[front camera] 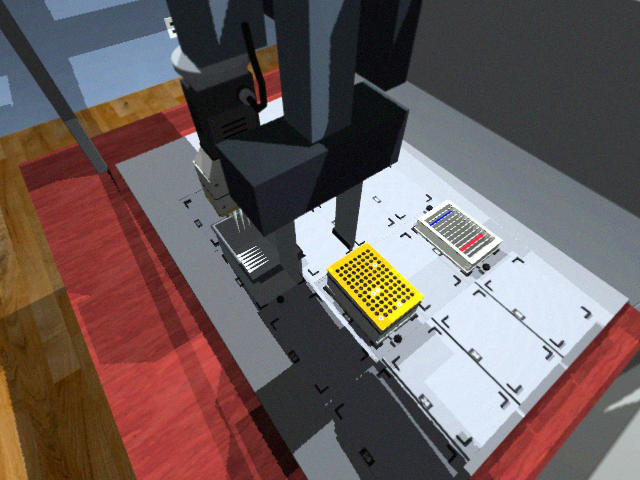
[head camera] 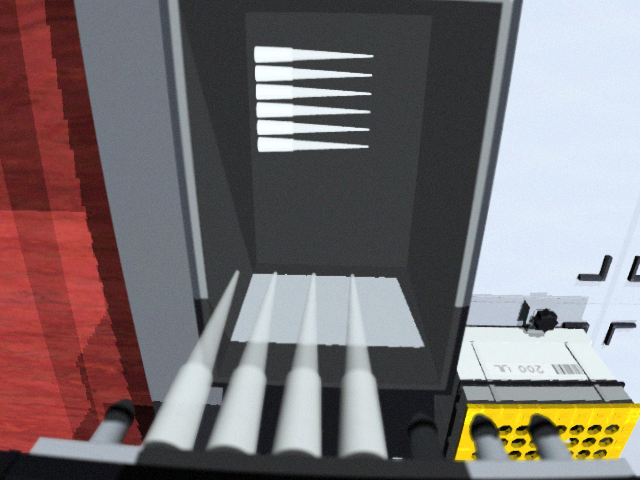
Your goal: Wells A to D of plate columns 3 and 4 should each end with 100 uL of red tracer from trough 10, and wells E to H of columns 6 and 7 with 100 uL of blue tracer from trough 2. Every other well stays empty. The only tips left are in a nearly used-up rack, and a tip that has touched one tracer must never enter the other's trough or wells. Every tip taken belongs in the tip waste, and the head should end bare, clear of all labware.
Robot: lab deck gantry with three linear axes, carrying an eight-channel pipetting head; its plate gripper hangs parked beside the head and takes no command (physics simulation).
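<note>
The head (front camera: pixel 211 186) hangs over the tip waste bin (front camera: pixel 266 273) (head camera: pixel 184 129). Four pale tips (front camera: pixel 238 219) (head camera: pixel 305 403) are on neighbouring channels, with no colour showing; the other four nozzles are bare. Six loose tips (front camera: pixel 251 258) (head camera: pixel 273 91) lie in the bin. The yellow tip rack (front camera: pixel 374 286) (head camera: pixel 547 408) is mostly empty holes, with several scattered white tips. The trough block (front camera: pixel 457 235) shows a blue line (front camera: pixel 440 218) and a red line (front camera: pixel 471 242). The plate does not show in either view. The parked plate gripper (front camera: pixel 319 258) is open, its fingers apart with nothing between them.
The dark gripper block (front camera: pixel 315 160) and its gantry column (front camera: pixel 320 67) hide the deck behind them in the front view. The rack stands right beside the bin; the trough block stands farther right. A grey post (front camera: pixel 56 93) rises at the left deck side.
</note>
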